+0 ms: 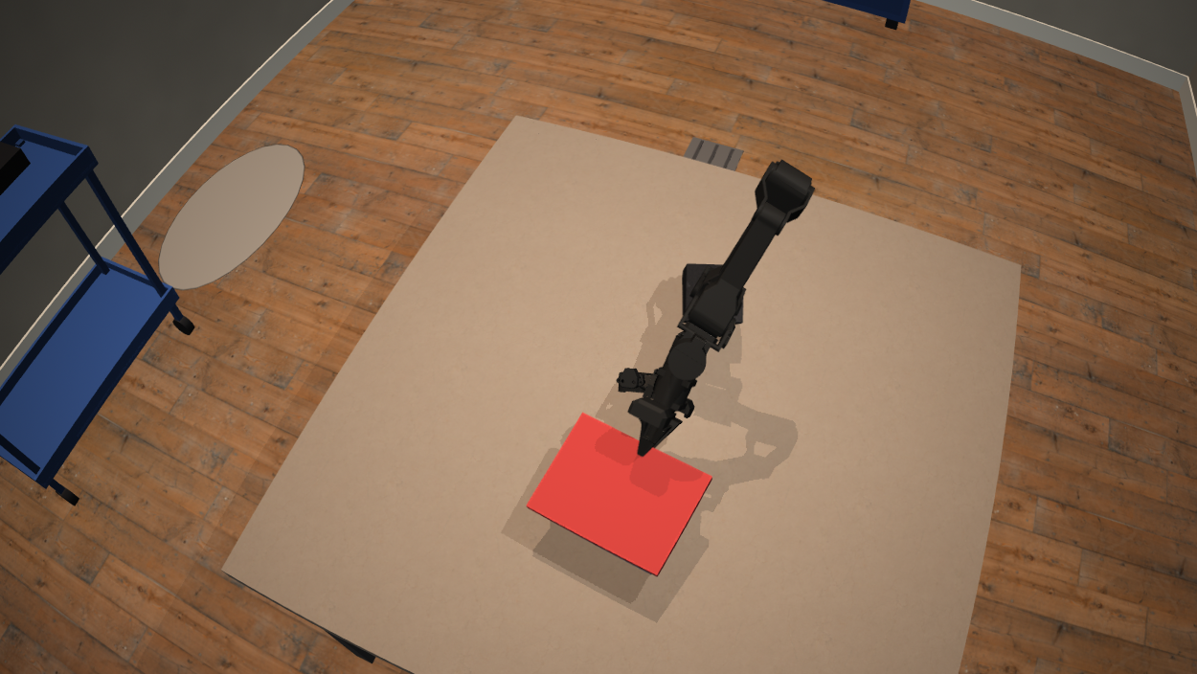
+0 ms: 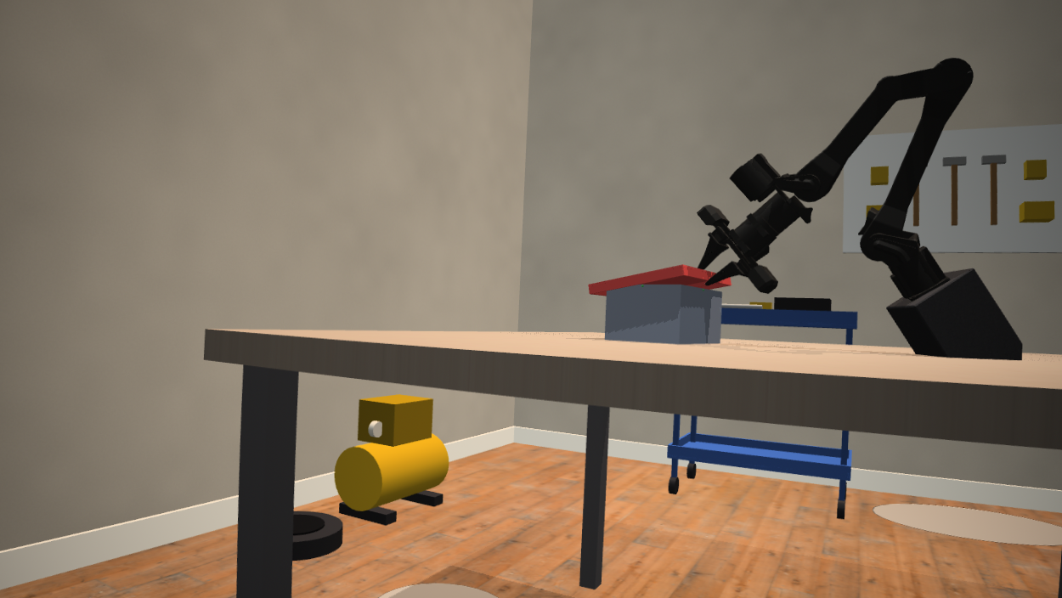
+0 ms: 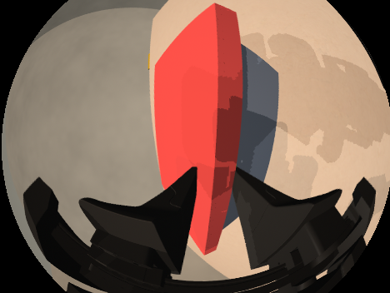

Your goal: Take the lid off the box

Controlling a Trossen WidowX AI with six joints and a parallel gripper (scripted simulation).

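My hand is 10 cm short of the red lid, 1 cm to the left of it and 3 cm above it. From my hand the other things lie so: storage box: 9 cm ahead, 1 cm to the right, 9 cm below.
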